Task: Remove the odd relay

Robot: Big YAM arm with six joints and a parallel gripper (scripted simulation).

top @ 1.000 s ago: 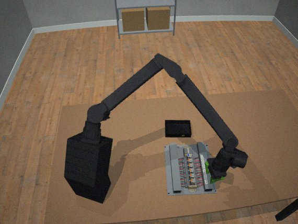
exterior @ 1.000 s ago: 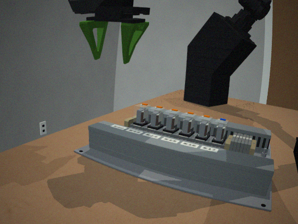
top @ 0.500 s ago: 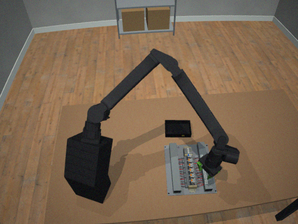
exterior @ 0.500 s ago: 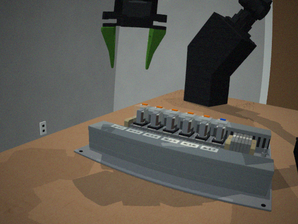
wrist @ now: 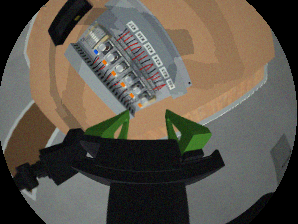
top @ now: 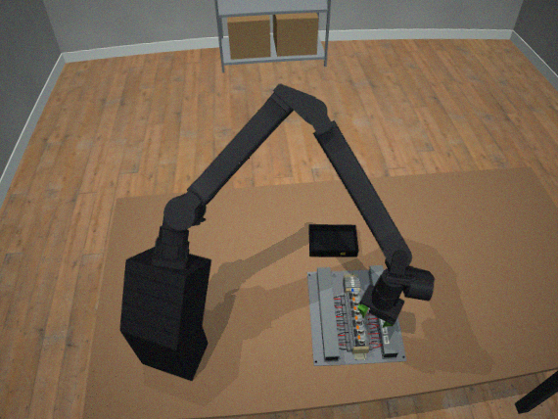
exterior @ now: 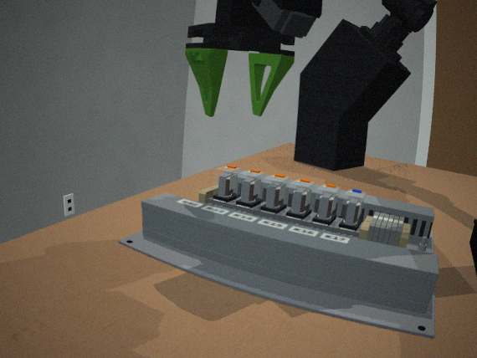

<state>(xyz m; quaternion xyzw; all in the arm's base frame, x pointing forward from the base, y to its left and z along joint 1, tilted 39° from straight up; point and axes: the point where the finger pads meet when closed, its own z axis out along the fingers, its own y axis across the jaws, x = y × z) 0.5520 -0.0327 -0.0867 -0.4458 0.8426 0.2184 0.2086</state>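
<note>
Right now my hand is 140 mm to the right of the relay, 90 mm above it and 30 mm past it. Also, from my hand: black tray (360 mm to the left, 120 mm below, 70 mm behind).
</note>
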